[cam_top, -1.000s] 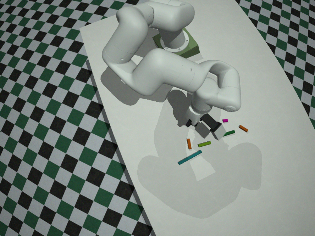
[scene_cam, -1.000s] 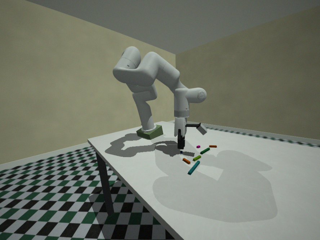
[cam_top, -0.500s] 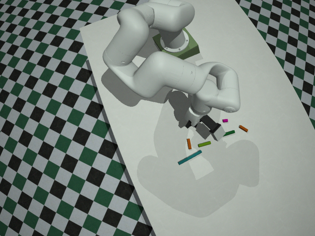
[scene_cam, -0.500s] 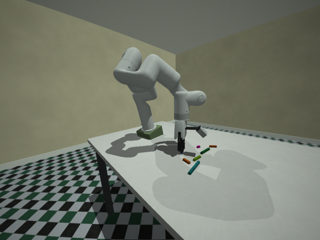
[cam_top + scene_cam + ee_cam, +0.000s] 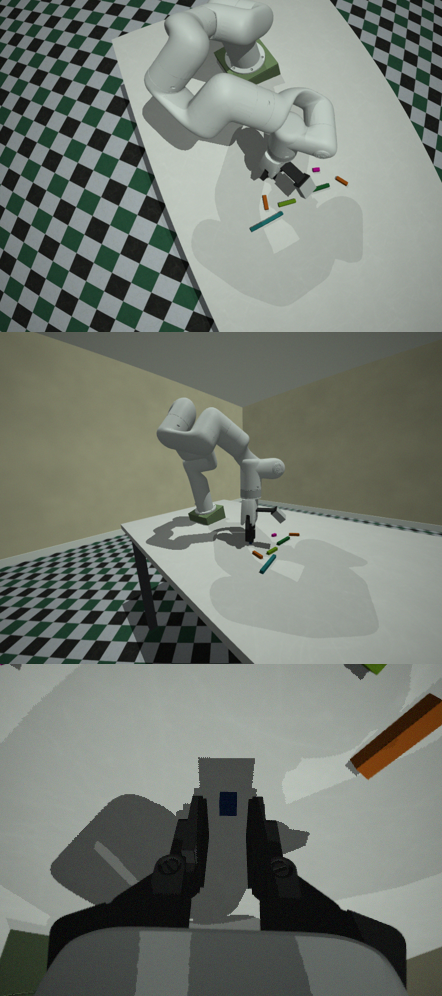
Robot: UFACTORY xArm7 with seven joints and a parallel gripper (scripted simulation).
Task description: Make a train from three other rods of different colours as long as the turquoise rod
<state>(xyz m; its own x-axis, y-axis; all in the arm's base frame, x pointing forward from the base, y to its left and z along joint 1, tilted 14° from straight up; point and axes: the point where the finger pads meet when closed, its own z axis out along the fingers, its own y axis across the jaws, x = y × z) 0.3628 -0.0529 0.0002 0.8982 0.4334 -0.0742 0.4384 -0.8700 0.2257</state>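
Now: hand 3 cm above the blue rod. Also, from my hand: magenta rod (12 cm to the left, 3 cm below, 3 cm ahead); orange rod (7 cm ahead, 5 cm to the right, 3 cm below); lime rod (9 cm ahead, 3 cm below).
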